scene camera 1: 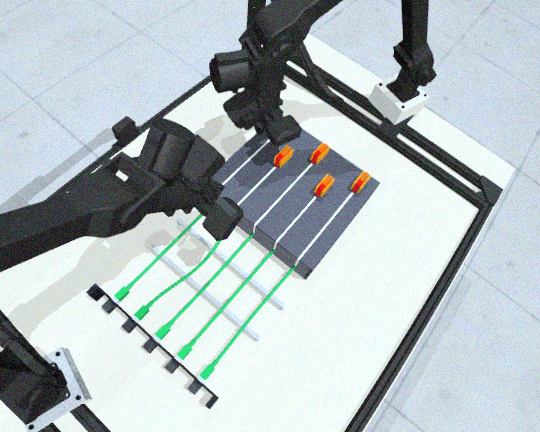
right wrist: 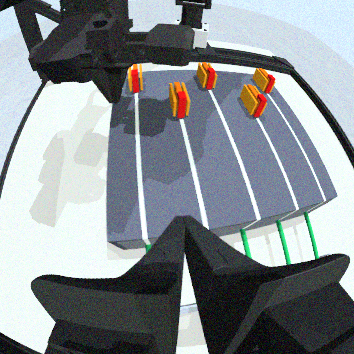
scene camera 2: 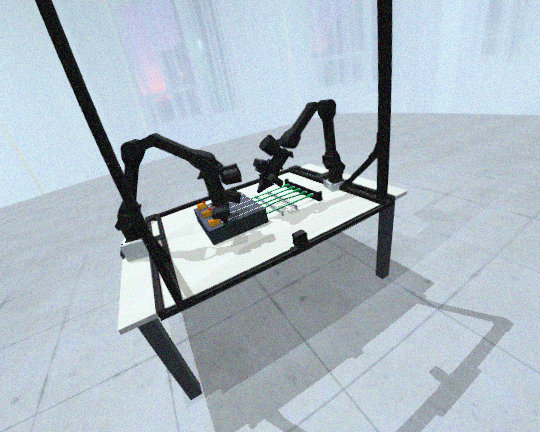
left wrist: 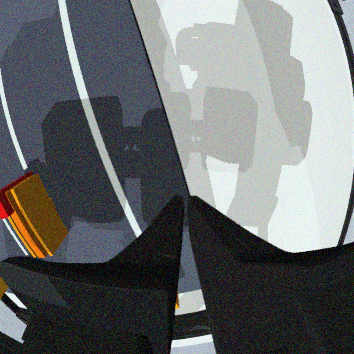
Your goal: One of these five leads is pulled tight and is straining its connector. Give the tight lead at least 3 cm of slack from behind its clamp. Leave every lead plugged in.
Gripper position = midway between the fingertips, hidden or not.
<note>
My right gripper (scene camera 1: 222,187) is shut and holds nothing. I also see my left gripper (scene camera 1: 258,132).
My left gripper also shows in the right wrist view (right wrist: 114,101), in scene camera 2 (scene camera 2: 226,223) and in the left wrist view (left wrist: 183,203). My right gripper is seen too in the right wrist view (right wrist: 182,222).
</note>
